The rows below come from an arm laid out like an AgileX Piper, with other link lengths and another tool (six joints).
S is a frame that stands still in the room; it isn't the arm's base.
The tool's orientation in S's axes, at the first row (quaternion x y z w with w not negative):
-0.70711 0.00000 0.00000 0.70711
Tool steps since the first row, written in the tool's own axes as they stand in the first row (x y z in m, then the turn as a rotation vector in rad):
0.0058 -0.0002 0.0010 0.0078 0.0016 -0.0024
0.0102 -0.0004 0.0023 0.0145 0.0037 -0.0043
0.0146 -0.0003 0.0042 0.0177 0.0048 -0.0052
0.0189 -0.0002 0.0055 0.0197 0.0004 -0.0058
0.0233 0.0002 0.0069 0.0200 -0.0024 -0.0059
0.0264 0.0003 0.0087 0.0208 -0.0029 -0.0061
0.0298 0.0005 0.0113 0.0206 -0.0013 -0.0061
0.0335 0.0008 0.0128 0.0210 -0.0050 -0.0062
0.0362 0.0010 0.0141 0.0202 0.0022 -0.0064
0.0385 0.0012 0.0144 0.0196 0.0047 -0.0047
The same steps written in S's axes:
0.0058 0.0010 0.0002 0.0078 -0.0024 -0.0016
0.0102 0.0023 0.0004 0.0145 -0.0043 -0.0037
0.0146 0.0042 0.0003 0.0177 -0.0052 -0.0048
0.0189 0.0055 0.0002 0.0197 -0.0058 -0.0004
0.0233 0.0069 -0.0002 0.0200 -0.0059 0.0024
0.0264 0.0087 -0.0003 0.0208 -0.0061 0.0029
0.0298 0.0113 -0.0005 0.0206 -0.0061 0.0013
0.0335 0.0128 -0.0008 0.0210 -0.0062 0.0050
0.0362 0.0141 -0.0010 0.0202 -0.0064 -0.0022
0.0385 0.0144 -0.0012 0.0196 -0.0047 -0.0047

